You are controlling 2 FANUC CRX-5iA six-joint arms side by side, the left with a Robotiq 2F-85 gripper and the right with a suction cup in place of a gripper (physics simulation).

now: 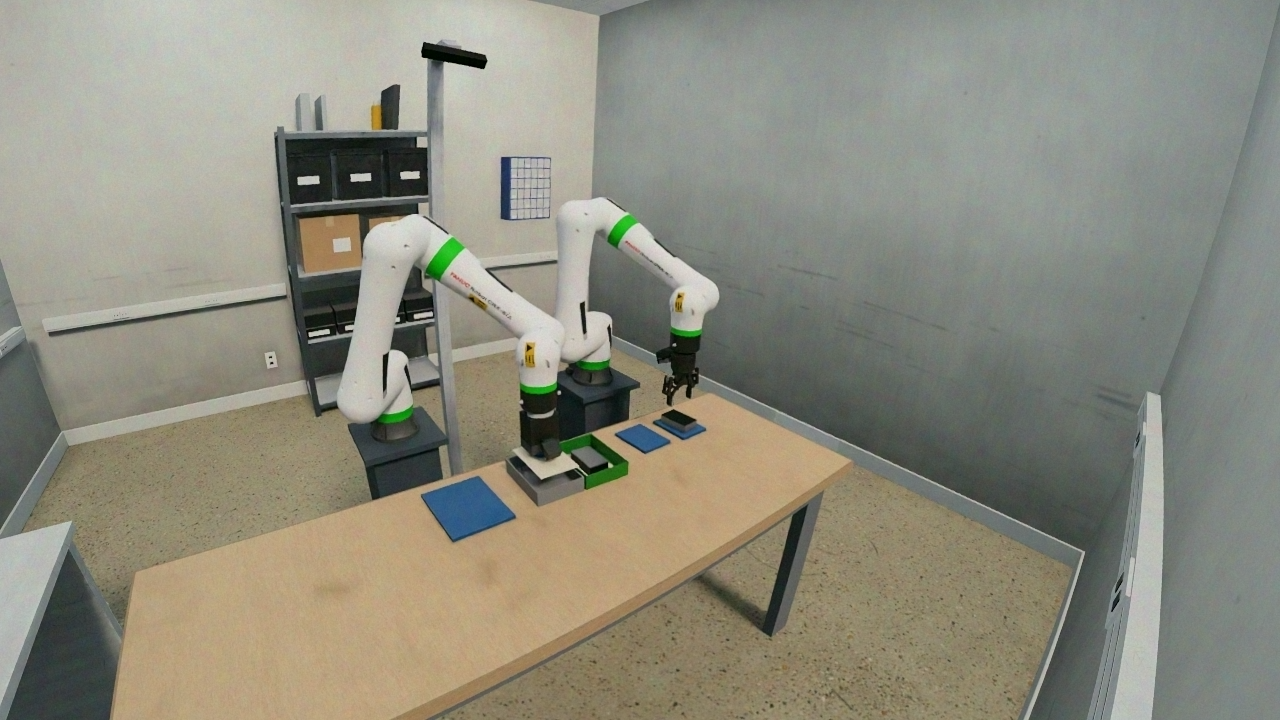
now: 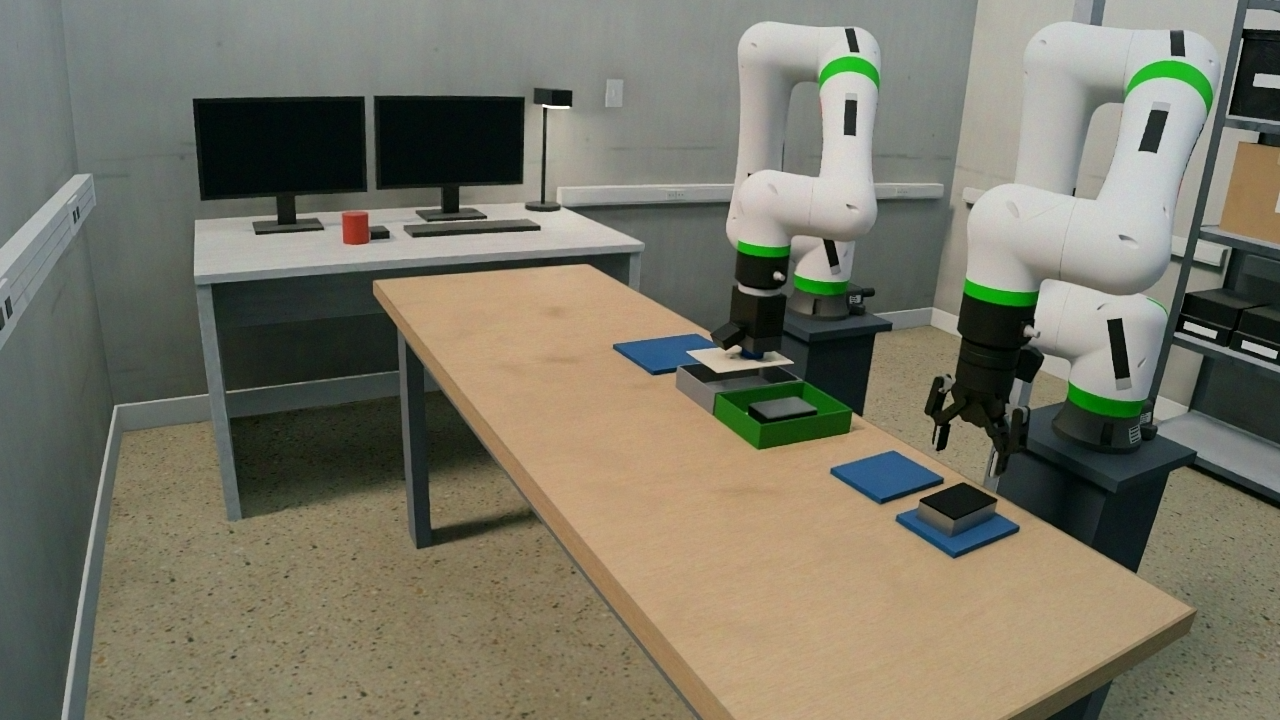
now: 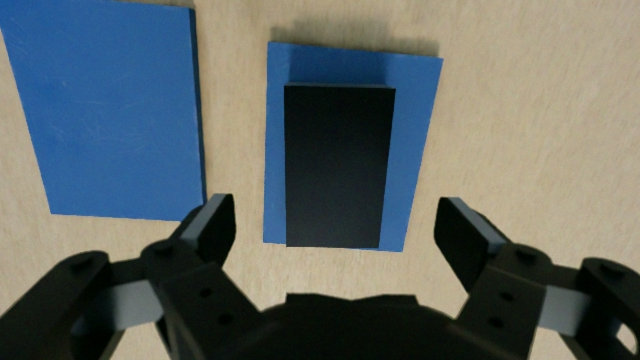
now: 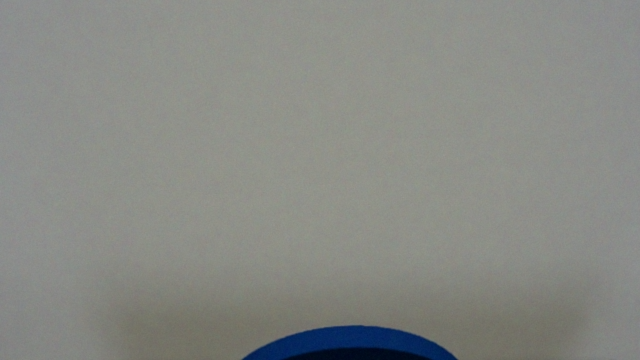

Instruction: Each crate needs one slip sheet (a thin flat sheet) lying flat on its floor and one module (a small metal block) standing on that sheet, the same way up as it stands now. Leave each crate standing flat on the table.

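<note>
My right suction cup point(image 1: 542, 455) point(image 2: 751, 354) point(image 4: 350, 338) holds a cream slip sheet point(image 1: 559, 463) point(image 2: 716, 360) point(image 4: 320, 150) just above the grey crate point(image 1: 550, 490) point(image 2: 693, 385), whose floor is mostly hidden. The green crate point(image 1: 608, 475) point(image 2: 796, 431) stands against it, with a grey-topped module point(image 1: 588, 459) point(image 2: 783, 408) inside; I cannot tell whether a sheet lies under it. A black-topped module point(image 1: 680, 418) point(image 2: 957, 504) point(image 3: 337, 165) stands on a small blue pad point(image 2: 953, 544) point(image 3: 407, 150). My left gripper point(image 1: 680, 394) point(image 2: 969, 452) point(image 3: 335, 220) is open and empty above that module.
A second small blue pad point(image 1: 641, 437) point(image 2: 886, 475) point(image 3: 110, 110) lies bare between the green crate and the black-topped module. A large blue pad point(image 1: 468, 507) point(image 2: 657, 353) lies on the other side of the grey crate. Everything stands near the table edge beside the arm pedestals.
</note>
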